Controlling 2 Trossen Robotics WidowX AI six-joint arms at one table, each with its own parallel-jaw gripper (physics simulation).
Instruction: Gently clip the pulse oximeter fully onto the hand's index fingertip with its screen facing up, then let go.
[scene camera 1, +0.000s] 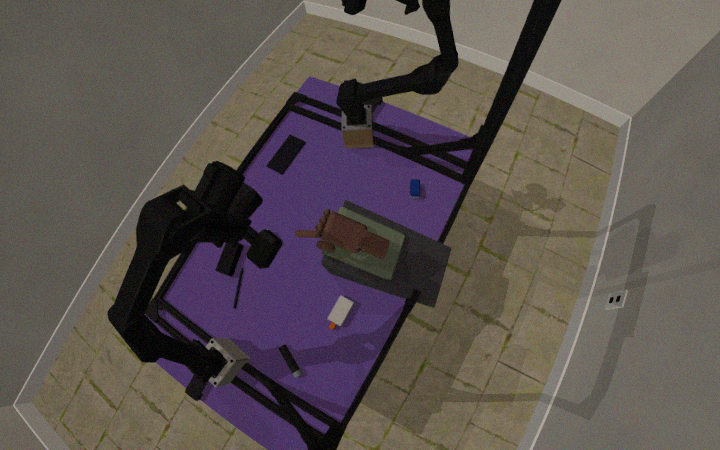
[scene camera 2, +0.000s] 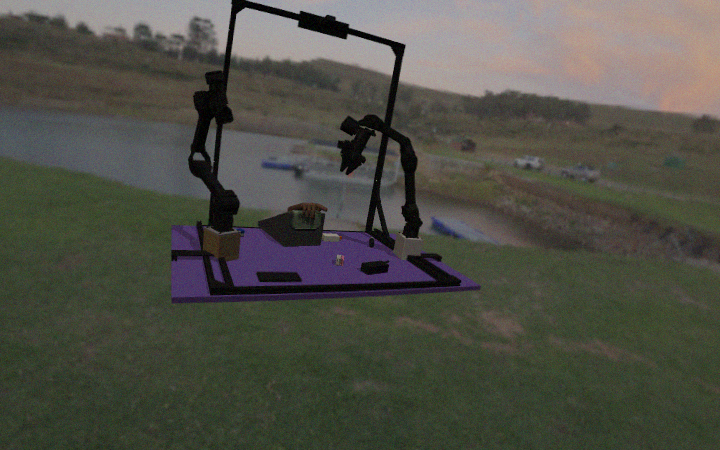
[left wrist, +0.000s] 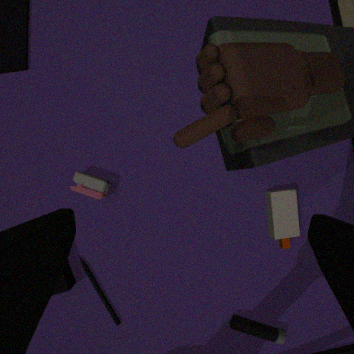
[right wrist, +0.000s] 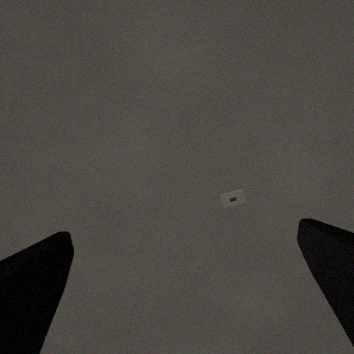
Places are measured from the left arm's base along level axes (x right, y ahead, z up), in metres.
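Pixels of known places: left gripper, fingertip midpoint: (scene camera 1: 261, 229) (scene camera 2: 343, 173) (left wrist: 194, 223); right gripper, fingertip midpoint: (scene camera 2: 222, 92) (right wrist: 186, 236); left arm's base, origin of the base link: (scene camera 1: 213, 362) (scene camera 2: 410, 236); right arm's base, origin of the base link: (scene camera 1: 356, 117) (scene camera 2: 222, 229).
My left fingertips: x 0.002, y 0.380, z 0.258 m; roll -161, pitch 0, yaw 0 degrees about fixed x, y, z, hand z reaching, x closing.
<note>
For each thing: its top centre in the pictures, then the offset to it from my left fingertips.
- pulse oximeter, middle of its top: (left wrist: 87, 185) (scene camera 2: 340, 256) dy -0.001, dx -0.142, dz -0.331 m
- white box with an orange tab, middle of its top: (left wrist: 285, 220) (scene camera 1: 338, 313) (scene camera 2: 332, 234) dy -0.052, dx +0.185, dz -0.335 m
- dark cylinder, middle of its top: (left wrist: 259, 333) (scene camera 1: 288, 361) dy -0.253, dx +0.152, dz -0.336 m
- thin black stick, middle of its top: (left wrist: 97, 291) (scene camera 1: 237, 286) dy -0.185, dx -0.130, dz -0.354 m
- blue block, middle of its top: (scene camera 1: 415, 186) dy +0.411, dx +0.146, dz -0.331 m
- black slab, middle of its top: (left wrist: 7, 31) (scene camera 2: 279, 275) (scene camera 1: 285, 153) dy +0.276, dx -0.314, dz -0.355 m
- black box, middle of its top: (scene camera 1: 227, 256) (scene camera 2: 375, 263) dy -0.131, dx -0.213, dz -0.328 m
The pulse oximeter (scene camera 2: 339, 260) (left wrist: 91, 185), small, white and pink, lies on the purple table, seemingly on its side; its screen cannot be made out. It does not show in scene camera 1. The brown hand (scene camera 1: 345, 231) (scene camera 2: 307, 206) (left wrist: 265, 75) rests on a green-topped grey stand, its index finger (scene camera 1: 306, 233) (left wrist: 202, 129) stretched out bare past the stand's edge. My left gripper (scene camera 2: 347, 169) (left wrist: 194, 223) is open and empty, high above the table, pointing down. My right gripper (right wrist: 186, 236) is open and empty, raised away from the table and facing a plain wall.
A white box with an orange tab (scene camera 1: 340, 310) (left wrist: 285, 214), a dark cylinder (scene camera 1: 289, 360) (left wrist: 255, 328) and a thin black stick (scene camera 1: 238, 289) (left wrist: 101, 292) lie around. A blue block (scene camera 1: 415, 187), a black slab (scene camera 1: 286, 154) (scene camera 2: 278, 277) and a black box (scene camera 2: 374, 266) also lie there.
</note>
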